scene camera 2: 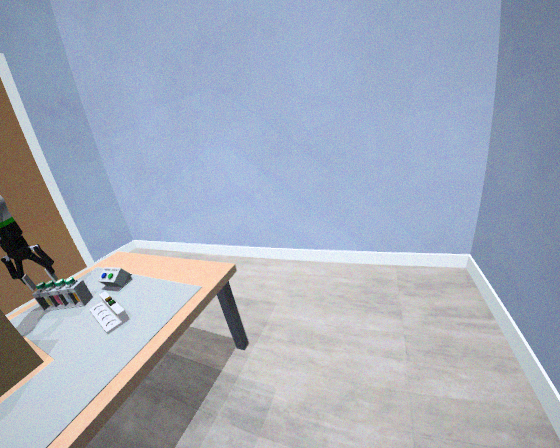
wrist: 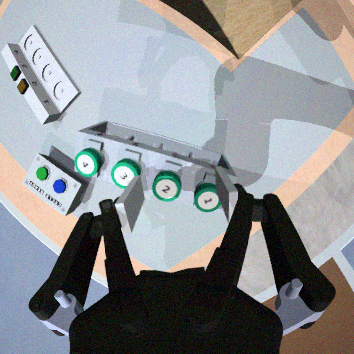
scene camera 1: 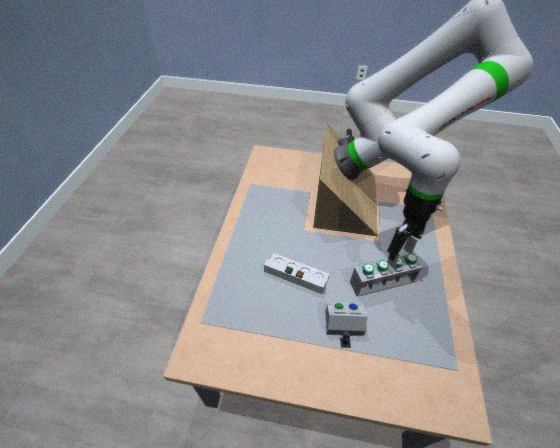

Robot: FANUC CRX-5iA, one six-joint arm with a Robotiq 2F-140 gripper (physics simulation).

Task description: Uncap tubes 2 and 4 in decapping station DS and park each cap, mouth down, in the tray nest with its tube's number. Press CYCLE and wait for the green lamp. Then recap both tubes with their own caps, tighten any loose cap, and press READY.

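Frame: origin at the arm's base, x left, y back, z up, level; millimetres.
Seen in the pictures: gripper, fingertip midpoint: point(scene camera 2: 45, 284) point(wrist: 178, 182) point(scene camera 1: 399, 258); arm's base at its link origin: point(scene camera 1: 345, 163).
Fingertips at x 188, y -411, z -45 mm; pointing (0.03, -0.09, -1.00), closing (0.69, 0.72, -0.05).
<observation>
Pixels of each thing's top centre, then the offset from my fingertips to it.
- Cap 2 at its top centre: point(wrist: 165, 188) point(scene camera 1: 398, 260) dx -7, dy -14, dz +3 mm
- cap 4 at its top centre: point(wrist: 84, 164) point(scene camera 1: 369, 267) point(scene camera 2: 68, 279) dx -103, dy -54, dz +2 mm
- white tray at its top centre: point(wrist: 24, 67) point(scene camera 1: 297, 265) point(scene camera 2: 102, 304) dx -333, dy -32, dz -66 mm
- button box at its top centre: point(wrist: 42, 192) point(scene camera 1: 347, 310) point(scene camera 2: 109, 269) dx -165, dy -195, dz -35 mm
- green button at its top centre: point(wrist: 38, 175) point(scene camera 1: 339, 304) dx -189, dy -175, dz -45 mm
- blue button at its top centre: point(wrist: 56, 188) point(scene camera 1: 353, 305) dx -144, dy -170, dz -45 mm
- Cap 3 at its top centre: point(wrist: 123, 175) point(scene camera 1: 383, 264) dx -55, dy -34, dz +2 mm
Decapping station DS point(scene camera 1: 389, 284) point(scene camera 2: 84, 294) point(wrist: 106, 168) holds a row of tubes with green-rimmed caps. Cap 2 point(scene camera 1: 399, 263) point(wrist: 166, 186) and cap 4 point(scene camera 1: 368, 269) point(scene camera 2: 70, 281) point(wrist: 87, 162) sit on their tubes. My gripper point(scene camera 1: 403, 251) point(scene camera 2: 41, 280) point(wrist: 178, 182) is open above the station. In the wrist view its fingers stand wide around caps 2 and 1, with gaps, touching neither. The white tray point(scene camera 1: 281, 270) point(wrist: 70, 97) has round nests with no caps. Its green lamp point(scene camera 1: 289, 270) point(wrist: 15, 73) looks dark.
The button box point(scene camera 1: 346, 322) point(scene camera 2: 120, 276) point(wrist: 70, 202) has a green button point(scene camera 1: 339, 305) point(wrist: 42, 173) and a blue button point(scene camera 1: 353, 306) point(wrist: 59, 186). Cap 3 point(scene camera 1: 383, 265) point(wrist: 125, 173) is close to one finger, cap 1 point(wrist: 207, 198) to the other. A wooden wedge point(scene camera 1: 345, 200) stands behind.
</observation>
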